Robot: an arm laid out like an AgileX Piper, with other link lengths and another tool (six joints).
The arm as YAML. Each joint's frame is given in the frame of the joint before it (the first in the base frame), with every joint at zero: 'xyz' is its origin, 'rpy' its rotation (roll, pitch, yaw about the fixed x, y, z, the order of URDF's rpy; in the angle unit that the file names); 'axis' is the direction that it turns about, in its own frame. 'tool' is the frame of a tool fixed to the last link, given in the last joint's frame.
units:
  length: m
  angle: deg
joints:
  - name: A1
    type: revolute
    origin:
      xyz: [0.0, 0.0, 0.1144]
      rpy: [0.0, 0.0, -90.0]
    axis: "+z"
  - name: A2
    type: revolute
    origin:
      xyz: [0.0, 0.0, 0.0]
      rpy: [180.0, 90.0, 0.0]
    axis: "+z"
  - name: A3
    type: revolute
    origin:
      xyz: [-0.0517, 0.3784, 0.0]
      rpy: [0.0, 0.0, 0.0]
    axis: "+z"
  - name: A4
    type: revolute
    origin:
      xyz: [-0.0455, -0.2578, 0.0]
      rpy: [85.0, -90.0, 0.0]
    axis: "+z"
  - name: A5
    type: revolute
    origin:
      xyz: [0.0, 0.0, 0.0]
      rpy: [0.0, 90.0, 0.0]
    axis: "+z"
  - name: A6
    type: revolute
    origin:
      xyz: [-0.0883, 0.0, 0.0]
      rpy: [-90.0, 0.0, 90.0]
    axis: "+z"
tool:
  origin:
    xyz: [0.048, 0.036, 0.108]
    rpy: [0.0, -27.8, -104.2]
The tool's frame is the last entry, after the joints.
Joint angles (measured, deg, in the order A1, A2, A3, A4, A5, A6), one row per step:
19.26, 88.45, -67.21, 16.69, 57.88, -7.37
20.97, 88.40, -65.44, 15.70, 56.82, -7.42
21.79, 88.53, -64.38, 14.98, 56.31, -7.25
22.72, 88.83, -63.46, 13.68, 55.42, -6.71
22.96, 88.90, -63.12, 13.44, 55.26, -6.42
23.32, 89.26, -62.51, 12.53, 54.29, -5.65
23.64, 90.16, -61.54, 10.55, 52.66, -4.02
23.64, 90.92, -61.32, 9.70, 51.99, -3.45
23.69, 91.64, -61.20, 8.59, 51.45, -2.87
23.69, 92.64, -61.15, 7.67, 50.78, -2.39
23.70, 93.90, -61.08, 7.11, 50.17, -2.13
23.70, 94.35, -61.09, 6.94, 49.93, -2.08
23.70, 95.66, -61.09, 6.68, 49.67, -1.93
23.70, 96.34, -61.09, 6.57, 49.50, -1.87
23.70, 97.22, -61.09, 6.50, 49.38, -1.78
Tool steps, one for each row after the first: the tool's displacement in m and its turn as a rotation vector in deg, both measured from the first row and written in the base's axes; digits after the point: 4 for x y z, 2 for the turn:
-0.0072, 0.0067, -0.0091, -1.22, 0.29, 1.77
-0.0110, 0.0089, -0.0158, -2.12, 0.73, 2.53
-0.0128, 0.0106, -0.0223, -3.37, 0.74, 3.17
-0.0140, 0.0109, -0.0247, -3.64, 0.97, 3.19
-0.0131, 0.0104, -0.0295, -4.38, 0.86, 2.94
-0.0098, 0.0068, -0.0392, -6.01, 0.81, 2.14
-0.0067, 0.0052, -0.0447, -6.80, 0.93, 1.84
-0.0036, 0.0035, -0.0494, -7.78, 0.93, 1.71
0.0006, 0.0025, -0.0555, -8.65, 1.05, 1.56
0.0044, 0.0025, -0.0638, -9.38, 1.56, 1.54
0.0060, 0.0026, -0.0665, -9.61, 1.69, 1.55
0.0087, 0.0030, -0.0754, -10.22, 2.59, 1.57
0.0101, 0.0032, -0.0800, -10.50, 3.03, 1.58
0.0115, 0.0035, -0.0862, -10.85, 3.73, 1.57

